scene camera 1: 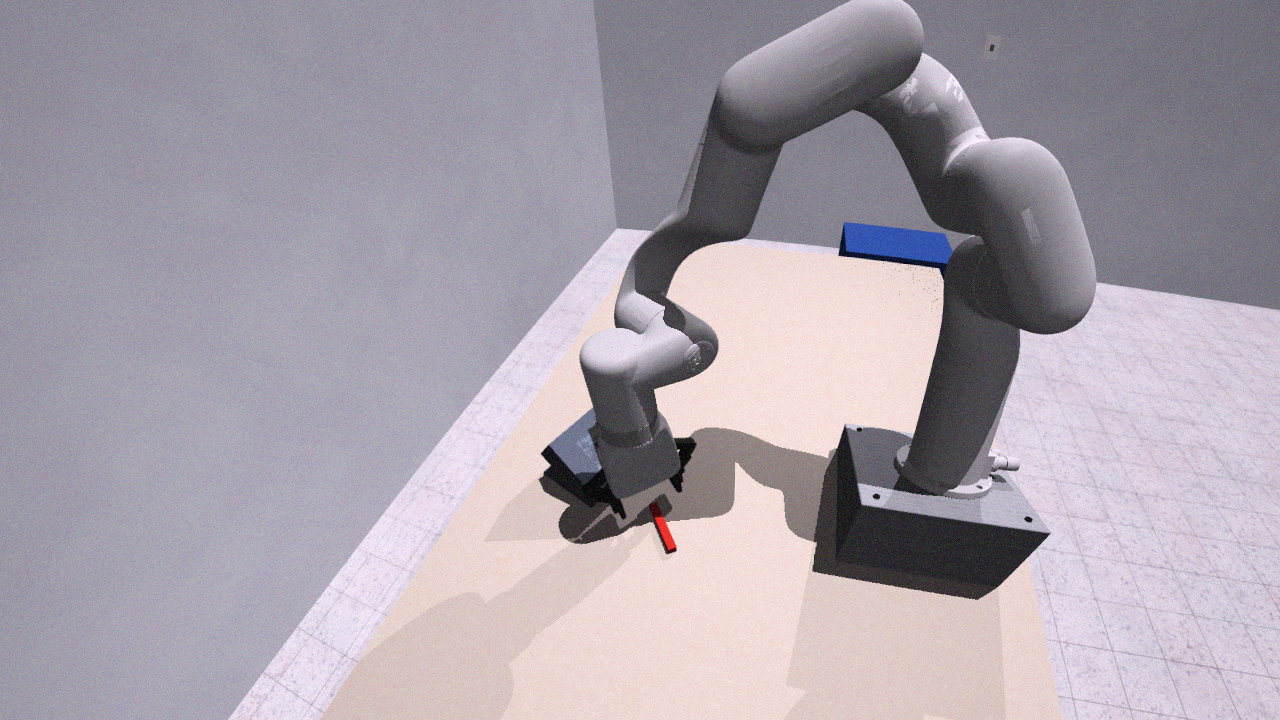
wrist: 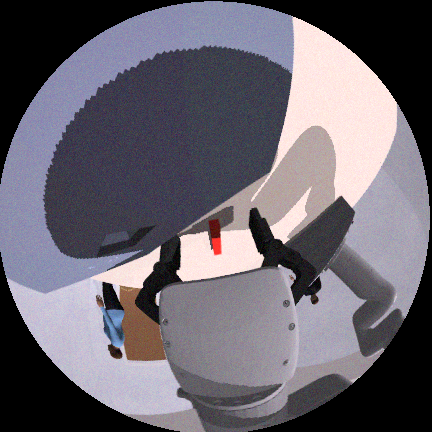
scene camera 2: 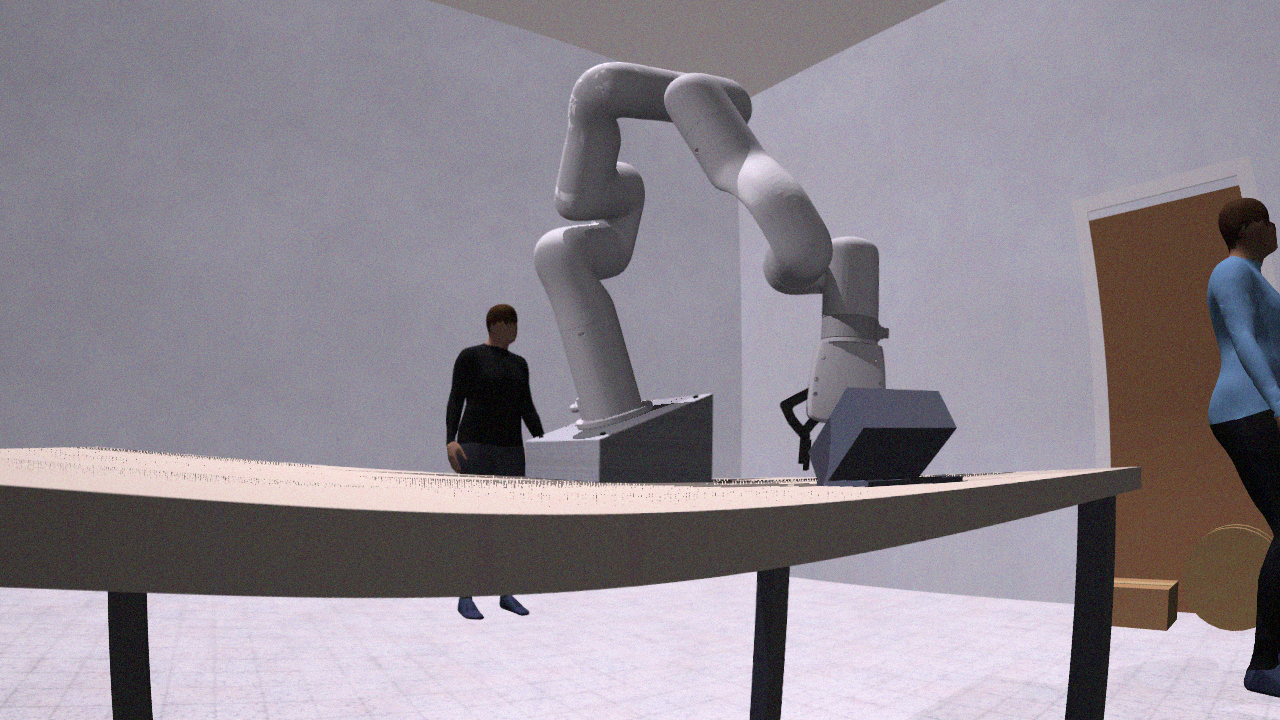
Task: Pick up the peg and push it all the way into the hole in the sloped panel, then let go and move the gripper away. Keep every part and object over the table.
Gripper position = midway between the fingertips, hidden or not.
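Scene camera 1 shows my gripper [scene camera 1: 648, 498]. Scene camera 2 shows the gripper [scene camera 2: 840, 472], and in the wrist view there is again the gripper [wrist: 211, 224].
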